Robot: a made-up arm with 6 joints.
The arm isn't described. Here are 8 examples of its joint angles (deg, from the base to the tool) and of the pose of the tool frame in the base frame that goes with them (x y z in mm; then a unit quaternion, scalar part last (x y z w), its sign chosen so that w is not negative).
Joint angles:
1: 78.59 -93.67 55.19 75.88 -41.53 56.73
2: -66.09 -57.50 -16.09 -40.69 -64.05 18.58
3: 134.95 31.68 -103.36 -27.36 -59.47 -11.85
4: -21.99 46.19 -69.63 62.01 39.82 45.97
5: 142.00 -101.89 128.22 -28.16 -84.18 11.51
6: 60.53 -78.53 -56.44 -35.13 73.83 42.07
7: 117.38 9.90 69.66 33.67 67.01 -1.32
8: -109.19 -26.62 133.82 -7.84 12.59 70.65
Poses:
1: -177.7 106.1 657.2 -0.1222 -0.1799 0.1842 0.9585
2: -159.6 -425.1 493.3 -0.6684 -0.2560 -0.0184 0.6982
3: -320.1 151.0 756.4 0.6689 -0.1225 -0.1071 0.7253
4: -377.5 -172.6 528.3 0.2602 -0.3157 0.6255 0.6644
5: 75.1 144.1 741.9 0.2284 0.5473 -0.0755 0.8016
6: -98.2 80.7 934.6 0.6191 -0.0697 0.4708 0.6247
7: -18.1 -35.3 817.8 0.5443 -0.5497 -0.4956 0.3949
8: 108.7 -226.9 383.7 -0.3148 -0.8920 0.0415 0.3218
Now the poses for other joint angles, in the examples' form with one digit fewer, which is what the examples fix.
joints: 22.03 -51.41 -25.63 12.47 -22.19 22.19
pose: -247 -136 1038 0.889 0.070 0.143 0.429
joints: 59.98 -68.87 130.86 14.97 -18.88 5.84
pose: 98 -193 797 0.122 0.380 0.907 0.139
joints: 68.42 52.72 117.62 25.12 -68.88 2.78
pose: 102 -59 809 0.167 -0.448 -0.816 0.325
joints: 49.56 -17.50 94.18 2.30 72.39 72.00
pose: 19 -130 862 0.476 0.239 -0.736 0.418
